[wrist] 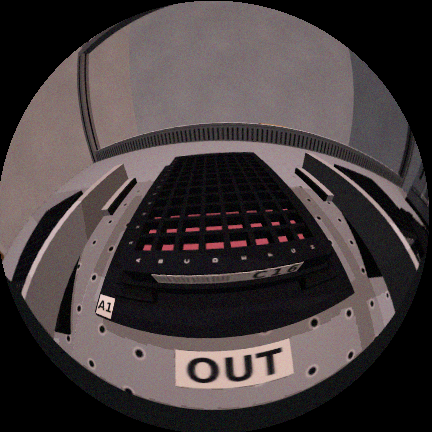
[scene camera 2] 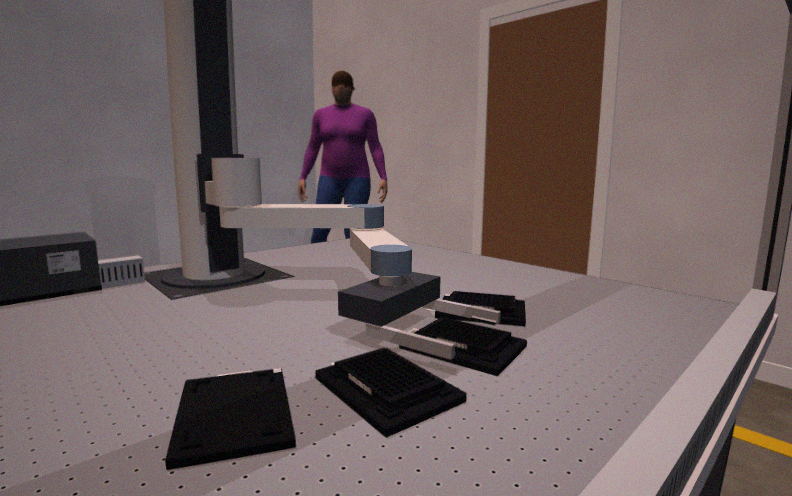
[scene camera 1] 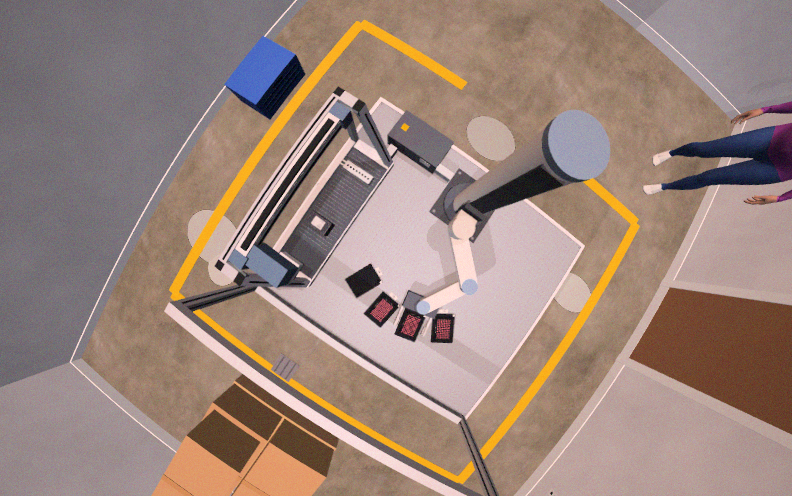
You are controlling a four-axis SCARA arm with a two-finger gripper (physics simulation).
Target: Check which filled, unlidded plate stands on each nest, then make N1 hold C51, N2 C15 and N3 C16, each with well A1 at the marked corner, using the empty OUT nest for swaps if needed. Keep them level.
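Places are measured from the arm's base along level axes (x ahead, y left, z up), in centimetres.
Pixels of known places: gripper, fingertip midpoint: [wrist: 215,159] [scene camera 2: 478,333] [scene camera 1: 408,330]; arm's base, link origin: [scene camera 2: 215,279].
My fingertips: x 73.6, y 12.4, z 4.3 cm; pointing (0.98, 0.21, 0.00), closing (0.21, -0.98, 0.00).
For each thing: its top centre in the pictures, then the offset to it from my fingertips. "pt": a spot on its surface instead. Level surfaces: height alone.
- Plate C16, top centre: [wrist: 217,177] [scene camera 2: 463,332] [scene camera 1: 410,325] dx -2.4, dy -0.5, dz -0.4 cm
- OUT nest, top centre: [wrist: 218,188] [scene camera 2: 463,337] [scene camera 1: 410,325] dx -2.3, dy -0.6, dz -1.2 cm
- second filled plate, top centre: [scene camera 2: 387,371] [wrist: 378,195] [scene camera 1: 381,310] dx -0.6, dy -18.1, dz -0.4 cm
- outermost nest, top centre: [scene camera 2: 233,401] [scene camera 1: 363,281] dx -8.0, dy -35.1, dz -1.2 cm
- perforated table, surface height: dz -3.0 cm
- dark box, surface spot: [scene camera 2: 46,265] pt dx -77.2, dy -47.1, dz +4.2 cm
Plate C16 [scene camera 1: 410,325] [scene camera 2: 472,335] [wrist: 215,225], with red-filled wells, sits level on the OUT nest [scene camera 2: 496,363] [wrist: 225,315]. In the wrist view its row A and column 1 meet at the nest's A1 mark. My gripper [scene camera 1: 411,324] [scene camera 2: 476,334] [wrist: 215,159] is open, one finger along each long side of this plate, with gaps between. A second filled plate [scene camera 1: 382,309] [scene camera 2: 397,372] and a third [scene camera 1: 443,327] [scene camera 2: 482,300] stand on the neighbouring nests. Their labels are unreadable here. The outermost nest [scene camera 1: 362,280] [scene camera 2: 233,414] holds no plate.
The perforated table [scene camera 1: 379,233] [scene camera 2: 116,362] carries the arm's column [scene camera 1: 508,169] [scene camera 2: 187,140] and a dark box [scene camera 1: 420,140] [scene camera 2: 46,265]. A framed machine [scene camera 1: 289,186] stands along one side. A person [scene camera 1: 724,143] [scene camera 2: 344,140] stands beyond the table.
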